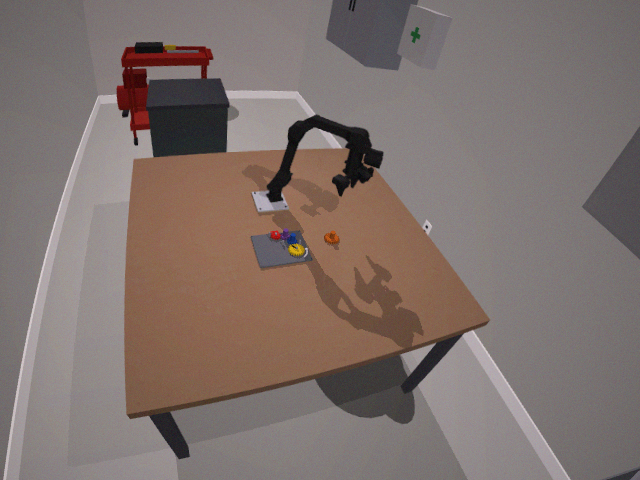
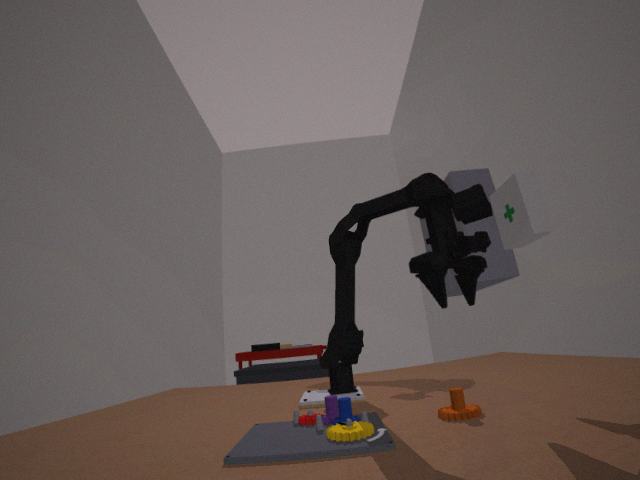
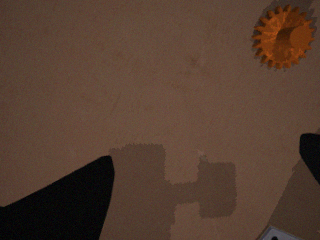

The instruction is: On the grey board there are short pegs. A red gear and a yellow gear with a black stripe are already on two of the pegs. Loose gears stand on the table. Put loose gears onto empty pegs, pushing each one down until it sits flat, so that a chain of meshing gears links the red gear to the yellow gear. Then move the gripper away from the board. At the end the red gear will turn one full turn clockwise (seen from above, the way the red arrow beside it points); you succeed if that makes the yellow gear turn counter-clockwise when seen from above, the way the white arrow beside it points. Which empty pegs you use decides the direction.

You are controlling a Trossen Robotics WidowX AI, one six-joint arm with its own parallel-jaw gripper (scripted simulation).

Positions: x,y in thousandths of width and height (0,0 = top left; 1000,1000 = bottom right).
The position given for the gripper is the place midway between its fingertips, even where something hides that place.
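Note:
A yellow gear (image 2: 532,901) is visible, as is an orange gear (image 2: 716,855), (image 3: 880,169). The gripper (image 1: 541,399), (image 2: 716,639), (image 3: 639,644) is open and carries nothing.

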